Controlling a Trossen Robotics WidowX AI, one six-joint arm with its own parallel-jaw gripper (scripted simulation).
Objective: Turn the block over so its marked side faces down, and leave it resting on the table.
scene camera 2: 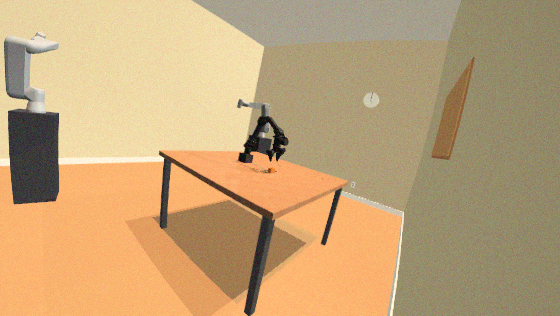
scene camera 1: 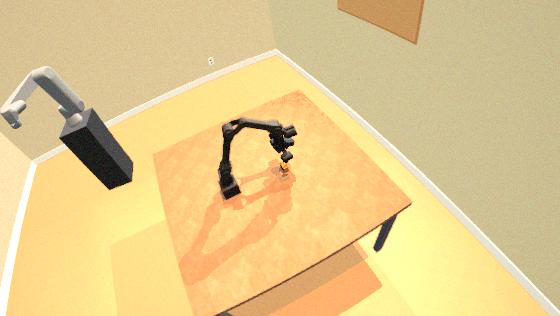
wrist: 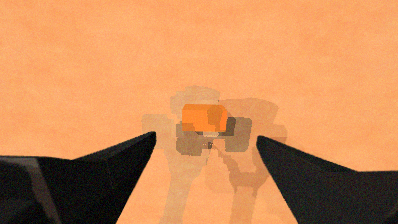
Labels:
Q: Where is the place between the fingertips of the gripper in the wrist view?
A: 206,138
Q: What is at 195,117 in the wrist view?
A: An orange block.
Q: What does the gripper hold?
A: Nothing.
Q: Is the gripper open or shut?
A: Open.

